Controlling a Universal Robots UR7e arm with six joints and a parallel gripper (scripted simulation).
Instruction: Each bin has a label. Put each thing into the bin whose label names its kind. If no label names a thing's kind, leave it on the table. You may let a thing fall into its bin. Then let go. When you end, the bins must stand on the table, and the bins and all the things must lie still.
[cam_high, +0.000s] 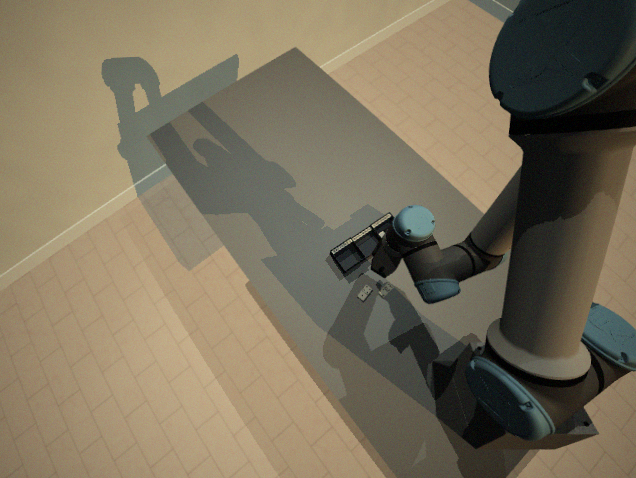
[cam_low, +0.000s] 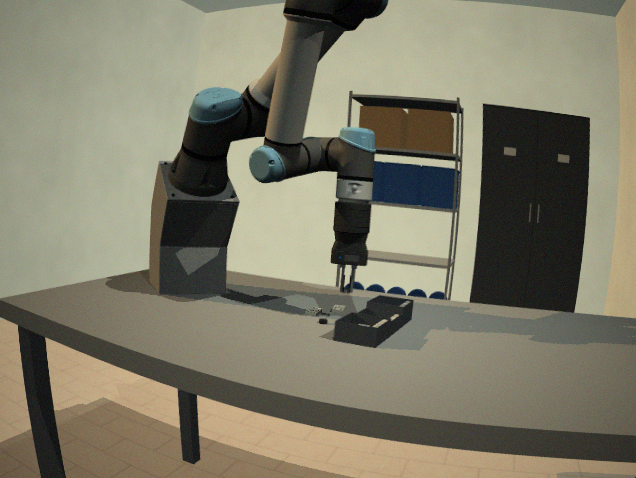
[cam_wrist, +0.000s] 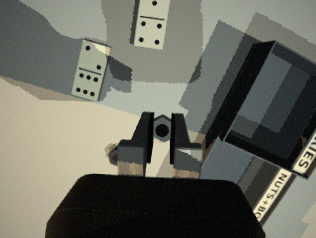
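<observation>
The dark hex nut is 4 cm behind my hand, 5 cm to the right of it and 8 cm below it. The rest, counted from my hand: pale hex nut 2 cm below.
</observation>
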